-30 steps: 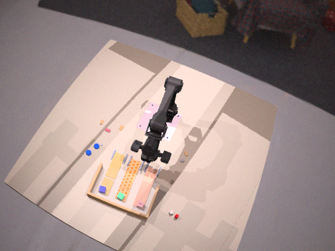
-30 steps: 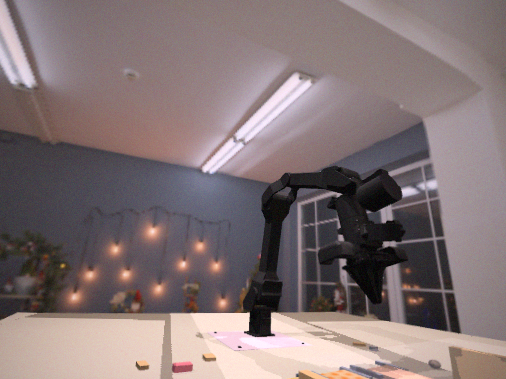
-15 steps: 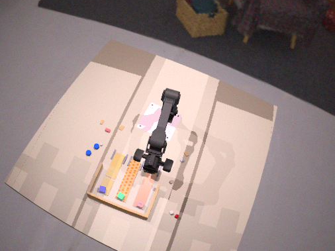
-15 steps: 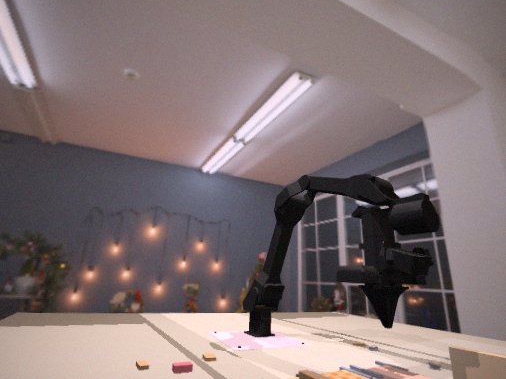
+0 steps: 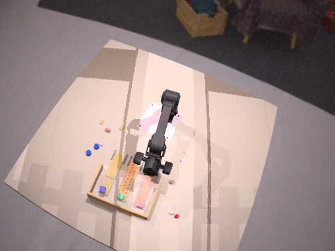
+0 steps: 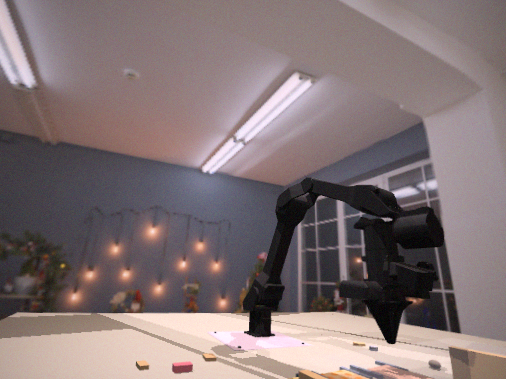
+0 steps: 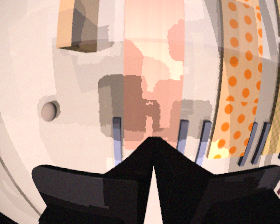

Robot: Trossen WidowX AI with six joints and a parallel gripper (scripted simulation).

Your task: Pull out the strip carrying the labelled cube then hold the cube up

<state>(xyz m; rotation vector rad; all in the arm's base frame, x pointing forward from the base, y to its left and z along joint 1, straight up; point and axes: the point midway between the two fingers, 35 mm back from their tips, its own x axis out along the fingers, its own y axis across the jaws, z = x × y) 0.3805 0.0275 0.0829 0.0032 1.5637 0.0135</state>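
My gripper tip is now 90 mm short of the salmon strip and 50 mm above it. From my gripper tip the other things lie so: pink labelled cube (190 mm ahead, 30 mm below, 10 mm to the left); then grey pebble (120 mm to the left, 40 mm below, 10 mm ahead); then white bit (180 mm ahead, 170 mm to the left, 40 mm below).
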